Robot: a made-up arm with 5 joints.
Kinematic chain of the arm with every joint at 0, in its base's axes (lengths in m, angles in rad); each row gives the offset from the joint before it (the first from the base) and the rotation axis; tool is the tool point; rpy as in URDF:
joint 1: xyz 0 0 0.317 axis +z
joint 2: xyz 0 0 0 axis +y
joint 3: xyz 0.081 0 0.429 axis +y
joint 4: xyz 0.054 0 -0.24 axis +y
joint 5: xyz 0.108 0 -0.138 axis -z
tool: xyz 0 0 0 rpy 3.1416 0 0
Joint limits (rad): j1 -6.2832..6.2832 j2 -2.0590..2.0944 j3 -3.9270..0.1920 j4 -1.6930..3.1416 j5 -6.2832..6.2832
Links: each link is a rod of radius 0.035 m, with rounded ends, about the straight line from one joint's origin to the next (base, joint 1, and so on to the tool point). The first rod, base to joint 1, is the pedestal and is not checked.
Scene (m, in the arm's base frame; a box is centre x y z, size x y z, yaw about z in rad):
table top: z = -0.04
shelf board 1: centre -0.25 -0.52 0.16 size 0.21 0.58 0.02 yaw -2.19
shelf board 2: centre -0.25 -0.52 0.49 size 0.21 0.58 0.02 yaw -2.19
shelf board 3: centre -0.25 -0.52 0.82 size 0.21 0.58 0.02 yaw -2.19
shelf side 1: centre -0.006 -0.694 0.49 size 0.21 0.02 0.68 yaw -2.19
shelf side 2: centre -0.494 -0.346 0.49 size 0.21 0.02 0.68 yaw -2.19
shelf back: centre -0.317 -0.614 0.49 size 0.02 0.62 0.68 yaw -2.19
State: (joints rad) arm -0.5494 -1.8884 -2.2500 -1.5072 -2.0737
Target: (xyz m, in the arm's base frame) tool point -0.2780 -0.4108 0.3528
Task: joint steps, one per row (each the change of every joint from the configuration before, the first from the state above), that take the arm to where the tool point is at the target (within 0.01 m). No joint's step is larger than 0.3 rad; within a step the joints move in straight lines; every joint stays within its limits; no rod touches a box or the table.
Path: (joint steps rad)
1: -0.2006 0.2718 0.2730 0.1296 0.0000
2: -0.2006 0.2718 0.2730 0.1296 0.0000
3: -0.2007 0.2718 0.2730 0.1297 0.0000
4: -0.2006 0.2717 0.2730 0.1296 0.0000
5: -0.2006 0.2718 0.2730 0.1296 0.0000
6: -0.2006 0.2718 0.2730 0.1296 0.0000
7: -0.2006 0.2718 0.2730 0.1297 0.0000
8: -0.2007 0.2718 0.2731 0.1296 0.0000
9: -0.0056 0.1089 -0.2181 -0.0423 0.0000
10: -0.0057 0.1090 -0.2181 -0.0422 0.0000

